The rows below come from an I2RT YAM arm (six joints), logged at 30 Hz.
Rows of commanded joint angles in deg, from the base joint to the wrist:
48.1 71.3 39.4 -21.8 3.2 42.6
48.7 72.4 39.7 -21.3 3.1 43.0
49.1 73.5 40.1 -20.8 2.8 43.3
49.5 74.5 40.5 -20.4 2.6 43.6
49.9 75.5 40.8 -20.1 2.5 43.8
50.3 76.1 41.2 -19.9 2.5 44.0
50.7 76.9 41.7 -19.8 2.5 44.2
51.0 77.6 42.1 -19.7 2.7 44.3
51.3 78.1 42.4 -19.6 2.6 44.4
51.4 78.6 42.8 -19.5 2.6 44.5
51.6 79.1 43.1 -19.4 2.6 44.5
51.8 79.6 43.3 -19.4 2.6 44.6
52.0 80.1 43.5 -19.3 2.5 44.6
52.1 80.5 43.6 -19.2 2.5 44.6
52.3 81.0 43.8 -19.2 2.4 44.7
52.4 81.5 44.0 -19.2 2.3 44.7
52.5 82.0 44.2 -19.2 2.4 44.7
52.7 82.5 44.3 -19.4 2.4 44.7
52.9 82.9 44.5 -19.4 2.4 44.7
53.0 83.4 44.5 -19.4 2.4 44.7
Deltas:
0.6 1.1 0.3 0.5 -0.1 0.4
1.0 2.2 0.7 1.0 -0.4 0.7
1.4 3.2 1.1 1.4 -0.6 1.0
1.8 4.2 1.4 1.7 -0.7 1.2
2.2 4.8 1.8 1.9 -0.7 1.4
2.6 5.6 2.3 2.0 -0.7 1.6
2.9 6.3 2.7 2.1 -0.5 1.7
3.2 6.8 3.0 2.2 -0.6 1.8
3.3 7.3 3.4 2.3 -0.6 1.9
3.5 7.8 3.7 2.4 -0.6 1.9
3.7 8.3 3.9 2.4 -0.6 2.0
3.9 8.8 4.1 2.5 -0.7 2.0
4.0 9.2 4.2 2.6 -0.7 2.0
4.2 9.7 4.4 2.6 -0.8 2.1
4.3 10.2 4.6 2.6 -0.9 2.1
4.4 10.7 4.8 2.6 -0.8 2.1
4.6 11.2 4.9 2.4 -0.8 2.1
4.8 11.6 5.1 2.4 -0.8 2.1
4.9 12.1 5.1 2.4 -0.8 2.1

